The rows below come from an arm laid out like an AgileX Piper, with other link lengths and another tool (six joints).
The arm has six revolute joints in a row. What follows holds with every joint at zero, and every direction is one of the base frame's. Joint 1 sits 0.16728 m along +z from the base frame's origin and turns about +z. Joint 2 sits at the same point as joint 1 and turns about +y. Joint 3 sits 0.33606 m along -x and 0.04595 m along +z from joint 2 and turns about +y. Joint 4 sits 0.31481 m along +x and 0.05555 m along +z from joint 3 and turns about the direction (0.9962, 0, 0.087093). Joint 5 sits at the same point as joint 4 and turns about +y. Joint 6 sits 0.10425 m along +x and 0.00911 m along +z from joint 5 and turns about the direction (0.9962, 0, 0.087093). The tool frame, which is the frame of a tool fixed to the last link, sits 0.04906 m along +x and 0.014 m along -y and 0.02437 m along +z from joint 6; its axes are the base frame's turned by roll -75.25, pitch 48.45 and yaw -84.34 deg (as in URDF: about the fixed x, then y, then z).
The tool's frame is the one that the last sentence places.
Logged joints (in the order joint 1, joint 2, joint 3, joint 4, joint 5, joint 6), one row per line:
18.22, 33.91, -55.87, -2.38, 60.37, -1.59
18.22, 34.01, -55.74, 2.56, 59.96, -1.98
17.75, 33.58, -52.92, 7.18, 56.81, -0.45
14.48, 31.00, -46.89, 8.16, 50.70, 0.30
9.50, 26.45, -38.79, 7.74, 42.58, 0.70
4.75, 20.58, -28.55, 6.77, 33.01, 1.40
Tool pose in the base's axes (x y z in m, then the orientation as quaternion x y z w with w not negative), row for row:
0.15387, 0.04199, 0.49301, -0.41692, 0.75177, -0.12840, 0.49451
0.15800, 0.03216, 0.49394, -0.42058, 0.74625, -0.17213, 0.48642
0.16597, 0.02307, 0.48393, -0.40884, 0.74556, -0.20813, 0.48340
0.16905, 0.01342, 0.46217, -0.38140, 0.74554, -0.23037, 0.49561
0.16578, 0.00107, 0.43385, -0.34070, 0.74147, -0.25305, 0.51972
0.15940, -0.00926, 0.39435, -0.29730, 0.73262, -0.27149, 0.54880
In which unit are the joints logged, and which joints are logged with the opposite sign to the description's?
The joints are logged in degrees. Opposite sign: joint 4.
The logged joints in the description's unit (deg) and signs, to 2 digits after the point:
18.22, 33.91, -55.87, 2.38, 60.37, -1.59
18.22, 34.01, -55.74, -2.56, 59.96, -1.98
17.75, 33.58, -52.92, -7.18, 56.81, -0.45
14.48, 31.00, -46.89, -8.16, 50.70, 0.30
9.50, 26.45, -38.79, -7.74, 42.58, 0.70
4.75, 20.58, -28.55, -6.77, 33.01, 1.40

